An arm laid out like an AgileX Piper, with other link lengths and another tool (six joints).
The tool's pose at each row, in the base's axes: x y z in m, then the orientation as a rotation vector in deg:
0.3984 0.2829 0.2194 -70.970 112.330 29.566
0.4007 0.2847 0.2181 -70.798 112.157 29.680
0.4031 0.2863 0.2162 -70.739 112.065 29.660
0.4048 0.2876 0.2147 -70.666 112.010 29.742
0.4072 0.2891 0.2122 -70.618 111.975 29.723
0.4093 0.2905 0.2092 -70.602 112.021 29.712
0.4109 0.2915 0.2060 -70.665 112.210 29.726
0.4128 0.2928 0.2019 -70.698 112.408 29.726
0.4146 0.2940 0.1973 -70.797 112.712 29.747
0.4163 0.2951 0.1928 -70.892 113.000 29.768
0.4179 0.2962 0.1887 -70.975 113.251 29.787
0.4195 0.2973 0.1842 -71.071 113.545 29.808
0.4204 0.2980 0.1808 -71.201 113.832 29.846
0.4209 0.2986 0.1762 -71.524 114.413 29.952
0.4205 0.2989 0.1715 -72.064 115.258 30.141
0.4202 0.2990 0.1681 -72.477 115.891 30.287
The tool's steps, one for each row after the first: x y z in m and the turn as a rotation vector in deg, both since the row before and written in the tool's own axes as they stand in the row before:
-0.0006 -0.0012 0.0029 0.031 -0.242 0.039
-0.0001 -0.0013 0.0032 0.056 -0.094 -0.022
0.0000 -0.0008 0.0025 -0.012 -0.097 0.037
0.0005 -0.0013 0.0035 0.041 -0.045 0.001
0.0010 -0.0011 0.0036 0.009 0.031 0.028
0.0015 -0.0008 0.0033 -0.067 0.172 0.067
0.0019 -0.0009 0.0042 -0.045 0.169 0.083
0.0024 -0.0008 0.0044 -0.106 0.276 0.109
0.0024 -0.0008 0.0043 -0.102 0.262 0.103
0.0021 -0.0007 0.0040 -0.090 0.228 0.090
0.0023 -0.0007 0.0042 -0.104 0.267 0.105
0.0019 -0.0003 0.0030 -0.131 0.273 0.089
0.0030 0.0000 0.0036 -0.313 0.574 0.159
0.0034 0.0006 0.0032 -0.512 0.858 0.205
0.0025 0.0004 0.0023 -0.391 0.646 0.151

